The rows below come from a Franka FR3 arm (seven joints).
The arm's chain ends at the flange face. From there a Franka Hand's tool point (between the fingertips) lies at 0.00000 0.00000 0.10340 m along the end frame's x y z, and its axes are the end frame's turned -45 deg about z.
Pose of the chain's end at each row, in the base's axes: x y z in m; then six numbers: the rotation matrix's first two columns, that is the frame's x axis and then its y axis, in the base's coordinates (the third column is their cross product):
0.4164 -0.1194 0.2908 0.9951 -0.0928 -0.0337 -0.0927 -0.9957 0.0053
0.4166 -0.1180 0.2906 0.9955 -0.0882 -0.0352 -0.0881 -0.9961 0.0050
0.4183 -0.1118 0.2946 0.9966 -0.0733 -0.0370 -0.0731 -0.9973 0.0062
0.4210 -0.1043 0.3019 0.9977 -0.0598 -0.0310 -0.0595 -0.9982 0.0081
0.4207 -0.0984 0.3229 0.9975 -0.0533 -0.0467 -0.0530 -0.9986 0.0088
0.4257 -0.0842 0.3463 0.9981 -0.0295 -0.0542 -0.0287 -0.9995 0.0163
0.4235 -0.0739 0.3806 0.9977 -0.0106 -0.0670 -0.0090 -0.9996 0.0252
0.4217 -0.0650 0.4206 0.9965 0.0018 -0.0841 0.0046 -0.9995 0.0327
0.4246 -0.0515 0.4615 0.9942 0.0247 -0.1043 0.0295 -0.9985 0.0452
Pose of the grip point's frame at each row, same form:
0.4129 -0.1196 0.1875 0.7692 0.6384 -0.0276 0.6381 -0.7697 -0.0201
0.4129 -0.1182 0.1873 0.7662 0.6420 -0.0284 0.6416 -0.7667 -0.0214
0.4144 -0.1122 0.1913 0.7564 0.6534 -0.0305 0.6530 -0.7570 -0.0218
0.4178 -0.1049 0.1986 0.7476 0.6635 -0.0276 0.6634 -0.7481 -0.0162
0.4158 -0.0991 0.2196 0.7428 0.6684 -0.0392 0.6679 -0.7438 -0.0268
0.4200 -0.0857 0.2431 0.7261 0.6859 -0.0499 0.6855 -0.7276 -0.0268
0.4165 -0.0764 0.2775 0.7118 0.6993 -0.0652 0.6991 -0.7143 -0.0296
0.4130 -0.0684 0.3176 0.7014 0.7080 -0.0826 0.7079 -0.7055 -0.0363
0.4139 -0.0565 0.3588 0.6821 0.7235 -0.1057 0.7239 -0.6886 -0.0418

